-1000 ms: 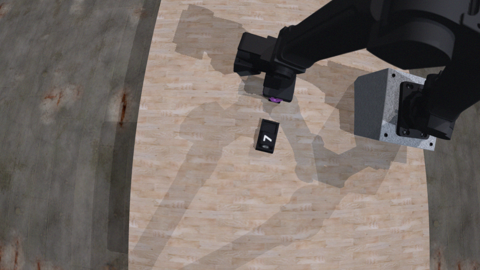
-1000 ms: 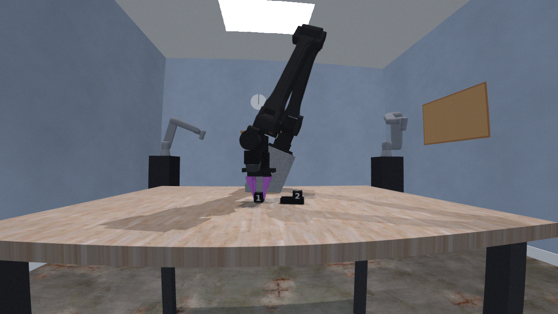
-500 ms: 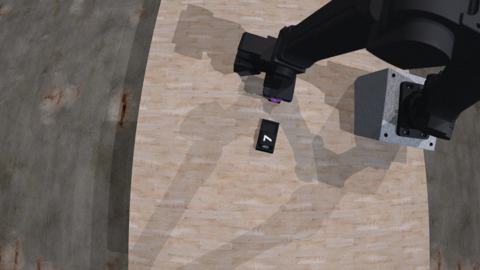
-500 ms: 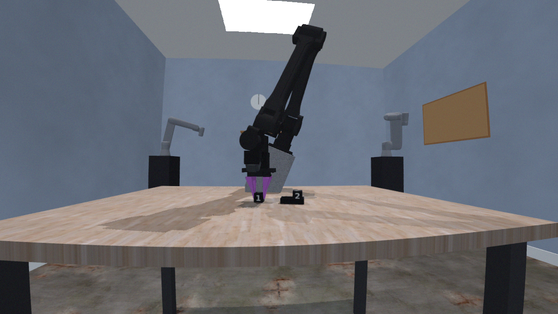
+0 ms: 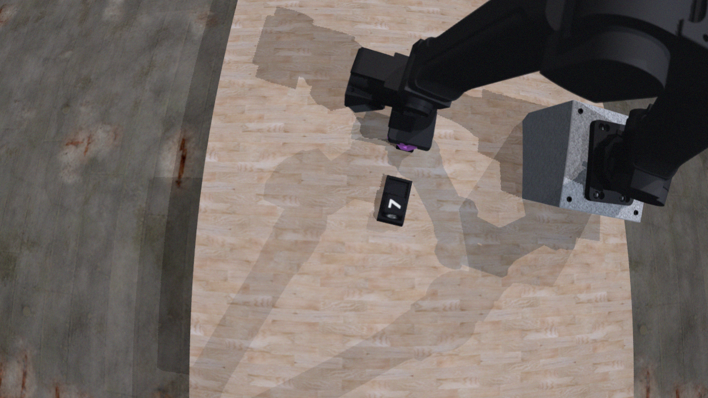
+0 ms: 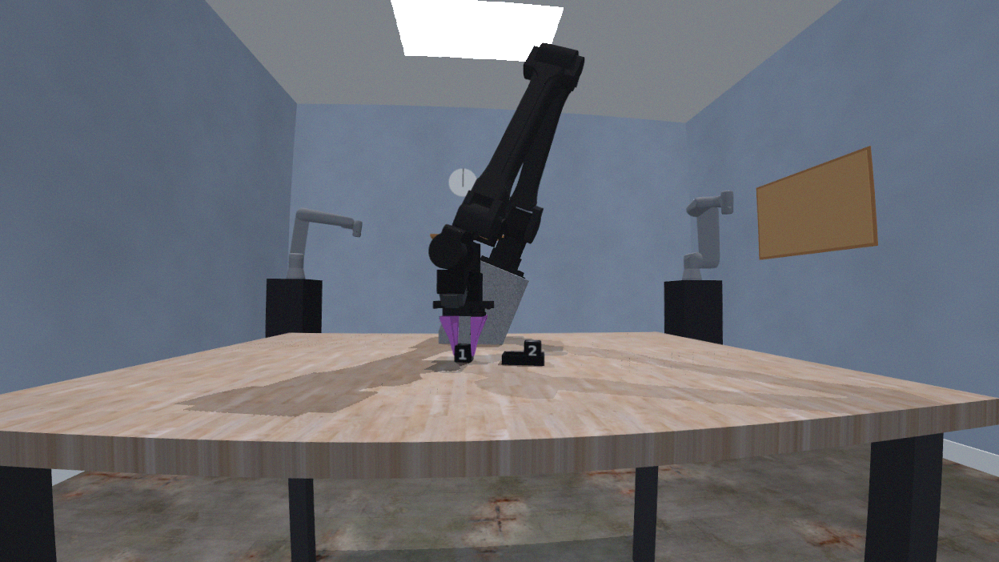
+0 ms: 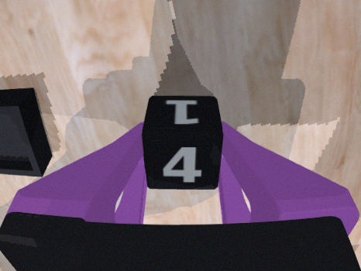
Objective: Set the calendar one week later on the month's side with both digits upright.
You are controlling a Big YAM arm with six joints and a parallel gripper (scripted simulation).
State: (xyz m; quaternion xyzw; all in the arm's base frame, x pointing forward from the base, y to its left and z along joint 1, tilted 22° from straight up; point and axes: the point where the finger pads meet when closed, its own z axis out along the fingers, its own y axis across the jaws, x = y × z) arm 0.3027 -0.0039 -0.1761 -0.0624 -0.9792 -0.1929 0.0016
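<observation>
Right now my hand is 12 cm to the right of the black cube, 1 cm below it and 1 cm short of it. Round my hand: black tray (11 cm to the left, 1 cm below, 1 cm ahead).
</observation>
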